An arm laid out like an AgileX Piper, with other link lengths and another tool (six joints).
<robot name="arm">
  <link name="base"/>
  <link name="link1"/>
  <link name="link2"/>
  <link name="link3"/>
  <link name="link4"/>
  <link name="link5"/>
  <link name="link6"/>
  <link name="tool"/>
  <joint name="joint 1" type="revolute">
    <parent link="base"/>
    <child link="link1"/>
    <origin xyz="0 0 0.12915"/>
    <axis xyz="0 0 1"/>
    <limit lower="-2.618" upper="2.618"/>
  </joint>
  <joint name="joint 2" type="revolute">
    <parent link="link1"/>
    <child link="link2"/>
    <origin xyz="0 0 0" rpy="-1.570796 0 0"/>
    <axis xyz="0 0 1"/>
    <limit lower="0" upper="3.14"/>
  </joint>
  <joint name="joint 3" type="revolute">
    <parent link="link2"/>
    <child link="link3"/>
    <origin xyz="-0.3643 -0.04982 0"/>
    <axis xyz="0 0 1"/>
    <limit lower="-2.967" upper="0"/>
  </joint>
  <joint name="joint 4" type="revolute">
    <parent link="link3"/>
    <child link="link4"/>
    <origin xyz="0.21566 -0.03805 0" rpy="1.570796 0 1.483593"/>
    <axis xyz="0 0 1"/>
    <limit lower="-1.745" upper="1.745"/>
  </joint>
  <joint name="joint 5" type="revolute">
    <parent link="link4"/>
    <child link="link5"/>
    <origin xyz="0 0 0" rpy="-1.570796 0 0"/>
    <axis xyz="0 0 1"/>
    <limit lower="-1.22" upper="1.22"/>
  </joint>
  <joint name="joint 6" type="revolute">
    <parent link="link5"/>
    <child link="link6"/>
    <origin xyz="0 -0.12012 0" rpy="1.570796 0 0"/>
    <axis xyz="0 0 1"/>
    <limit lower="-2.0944" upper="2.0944"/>
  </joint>
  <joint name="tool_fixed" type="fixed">
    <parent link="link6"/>
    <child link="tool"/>
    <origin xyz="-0.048 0.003 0.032" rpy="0 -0.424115 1.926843"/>
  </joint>
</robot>
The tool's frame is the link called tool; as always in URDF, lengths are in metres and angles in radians.
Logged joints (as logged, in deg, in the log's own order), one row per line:
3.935 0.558 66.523 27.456 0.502 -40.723
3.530 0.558 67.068 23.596 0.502 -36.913
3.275 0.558 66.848 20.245 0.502 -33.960
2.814 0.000 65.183 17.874 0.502 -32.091
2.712 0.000 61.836 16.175 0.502 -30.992
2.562 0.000 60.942 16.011 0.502 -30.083
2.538 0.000 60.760 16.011 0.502 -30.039
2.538 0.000 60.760 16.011 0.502 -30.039
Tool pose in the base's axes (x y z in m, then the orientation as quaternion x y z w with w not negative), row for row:
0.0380 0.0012 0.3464 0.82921 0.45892 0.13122 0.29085
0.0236 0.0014 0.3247 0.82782 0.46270 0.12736 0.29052
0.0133 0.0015 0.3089 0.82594 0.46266 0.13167 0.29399
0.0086 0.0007 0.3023 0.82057 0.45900 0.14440 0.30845
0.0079 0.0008 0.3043 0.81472 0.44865 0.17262 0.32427
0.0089 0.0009 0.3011 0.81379 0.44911 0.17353 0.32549
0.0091 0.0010 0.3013 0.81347 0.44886 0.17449 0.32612
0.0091 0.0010 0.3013 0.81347 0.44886 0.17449 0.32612
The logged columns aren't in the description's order. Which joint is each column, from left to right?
Columns, left to right: joint 6, joint 4, joint 5, joint 2, joint 1, joint 3.
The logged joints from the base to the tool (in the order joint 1, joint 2, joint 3, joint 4, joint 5, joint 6), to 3 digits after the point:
0.502 27.456 -40.723 0.558 66.523 3.935
0.502 23.596 -36.913 0.558 67.068 3.530
0.502 20.245 -33.960 0.558 66.848 3.275
0.502 17.874 -32.091 0.000 65.183 2.814
0.502 16.175 -30.992 0.000 61.836 2.712
0.502 16.011 -30.083 0.000 60.942 2.562
0.502 16.011 -30.039 0.000 60.760 2.538
0.502 16.011 -30.039 0.000 60.760 2.538

